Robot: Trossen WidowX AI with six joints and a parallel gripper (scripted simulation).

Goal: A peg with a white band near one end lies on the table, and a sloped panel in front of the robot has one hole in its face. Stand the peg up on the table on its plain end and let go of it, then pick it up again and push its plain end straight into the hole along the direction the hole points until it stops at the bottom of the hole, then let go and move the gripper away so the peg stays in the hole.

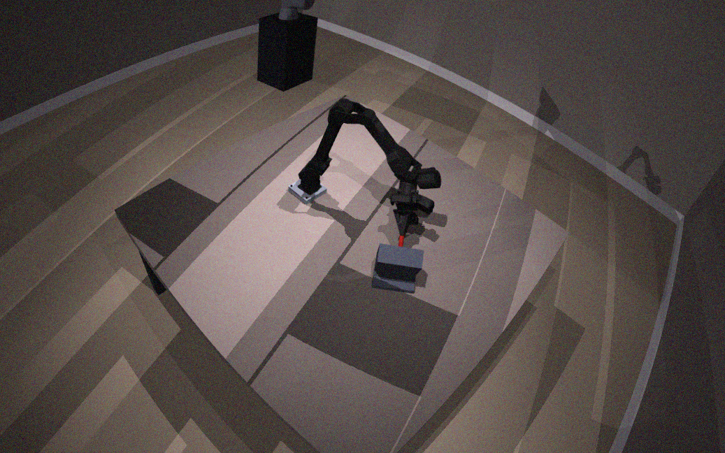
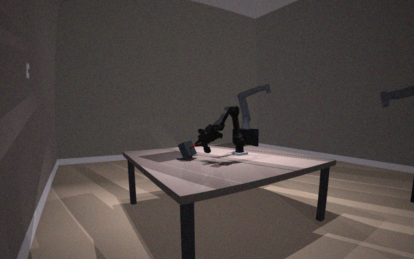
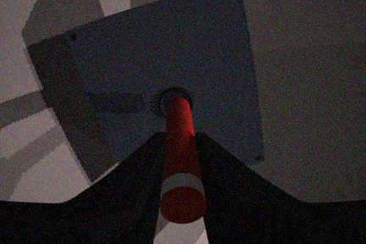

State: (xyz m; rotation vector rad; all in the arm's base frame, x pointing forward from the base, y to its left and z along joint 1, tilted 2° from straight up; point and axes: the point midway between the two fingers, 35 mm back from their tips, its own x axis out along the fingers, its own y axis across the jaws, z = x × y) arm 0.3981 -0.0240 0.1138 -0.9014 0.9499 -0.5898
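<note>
Right now the sloped panel is 60 mm to the right of my gripper tip, 40 mm below it and 30 mm ahead of it. Also, from my gripper tip: red peg (10 mm to the left, 10 mm behind, 10 mm above).
</note>
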